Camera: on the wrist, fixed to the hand. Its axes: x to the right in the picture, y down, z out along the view.
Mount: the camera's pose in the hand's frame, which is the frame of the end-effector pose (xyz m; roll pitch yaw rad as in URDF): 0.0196 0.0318 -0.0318 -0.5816 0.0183 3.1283
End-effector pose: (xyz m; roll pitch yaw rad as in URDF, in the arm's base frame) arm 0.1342 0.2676 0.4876 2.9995 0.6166 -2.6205
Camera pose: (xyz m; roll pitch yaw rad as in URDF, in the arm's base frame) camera 0.0889 0.2727 0.5056 2.6945 -0.6366 0.5342
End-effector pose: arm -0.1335 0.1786 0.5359 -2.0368 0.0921 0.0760
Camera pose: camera -0.1121 0.1374 0.5200 1.4533 -0.0884 -3.0432
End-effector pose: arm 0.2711 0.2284 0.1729 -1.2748 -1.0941 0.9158
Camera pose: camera 0.3148 0.2506 0.1721 0.7208 1.1120 -2.1950
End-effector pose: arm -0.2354 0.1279 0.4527 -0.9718 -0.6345 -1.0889
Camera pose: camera -0.2233 0.0868 0.4287 0.3961 0.6558 2.0623
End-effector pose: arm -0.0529 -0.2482 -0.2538 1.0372 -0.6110 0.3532
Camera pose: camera -0.0589 -0.2040 -0.2334 -1.6344 0.6087 -2.8158
